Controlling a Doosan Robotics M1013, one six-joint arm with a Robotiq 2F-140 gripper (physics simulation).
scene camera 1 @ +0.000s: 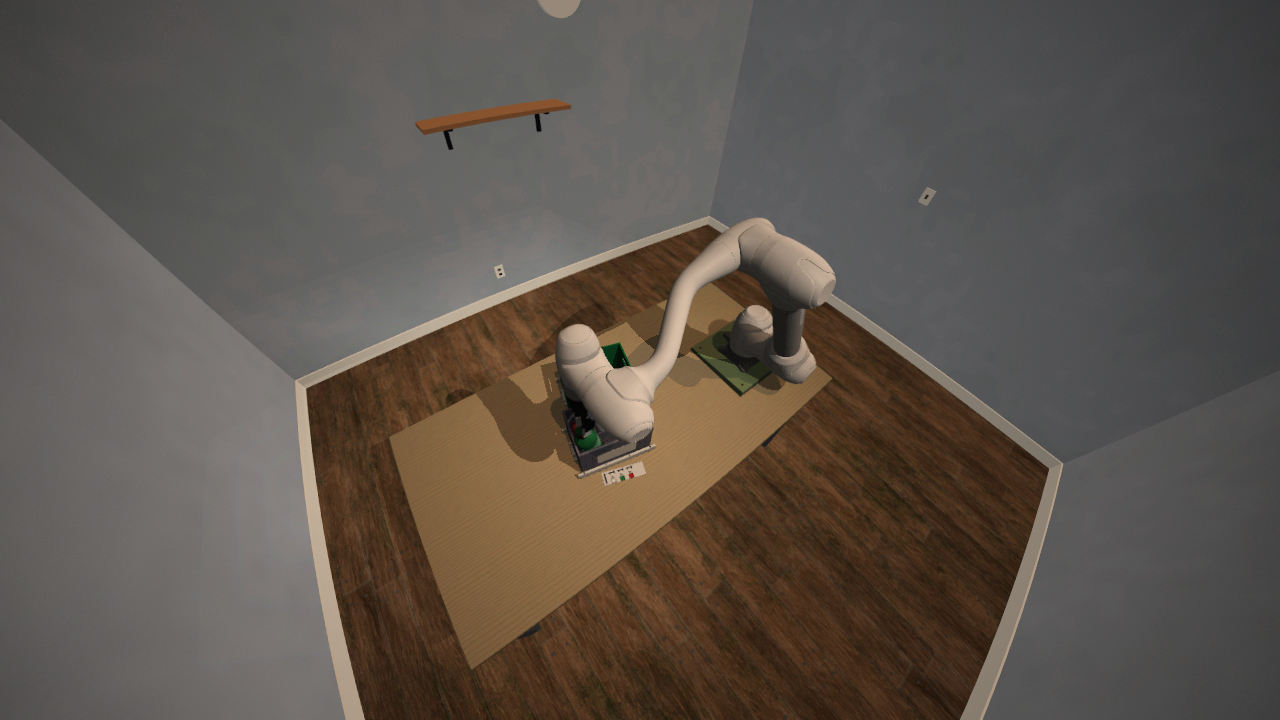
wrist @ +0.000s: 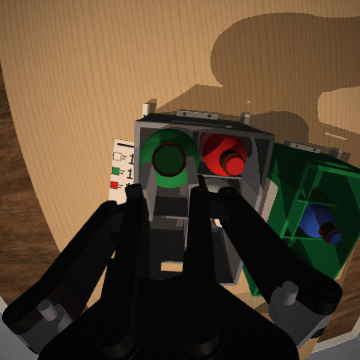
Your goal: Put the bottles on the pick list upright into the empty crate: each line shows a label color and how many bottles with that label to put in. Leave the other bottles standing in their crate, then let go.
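Where they show: gripper, fingertip midpoint: (scene camera 1: 583,430) (wrist: 170,171); arm's base, link origin: (scene camera 1: 743,352).
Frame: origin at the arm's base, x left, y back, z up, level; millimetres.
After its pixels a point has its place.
Note:
My gripper (wrist: 170,171) @(z 203, x 35, y -868 mm) is shut on the green bottle (scene camera 1: 586,439) @(z 181, x 58, y -873 mm) (wrist: 169,160) @(z 218, x 34, y -884 mm); in the wrist view its cap faces the camera and it is about upright, in or over a corner compartment of the grey crate (scene camera 1: 589,459) @(z 76, x 81, y -884 mm) (wrist: 268,150) @(z 135, x -98, y -862 mm). Its base is hidden. The red bottle (wrist: 223,153) @(z 97, x -42, y -853 mm) stands in the compartment beside it. A white cap (wrist: 217,222) @(z 122, x -25, y -749 mm) shows behind my right finger, farther down the grey crate. A blue bottle (wrist: 316,220) @(z 78, x -240, y -693 mm) stands in the green crate (scene camera 1: 614,351) @(z 92, x -270, y -556 mm) (wrist: 281,175) @(z 79, x -149, y -800 mm). The pick list (scene camera 1: 623,473) @(z -39, x 154, y -790 mm) (wrist: 121,162) @(z -39, x 150, y -819 mm) shows white 1 and green 1; the red number is hidden.
The two crates stand close together on the wooden table (scene camera 1: 528,519) @(z -40, x 112, y -1157 mm) (wrist: 100,65) @(z -40, x 162, y -1024 mm). The arm (scene camera 1: 684,308) @(z 643, x 101, y -592 mm) reaches over them from its green base plate (scene camera 1: 720,367) @(z -10, x 0, y -151 mm). A brown shelf (scene camera 1: 492,116) is on the wall.

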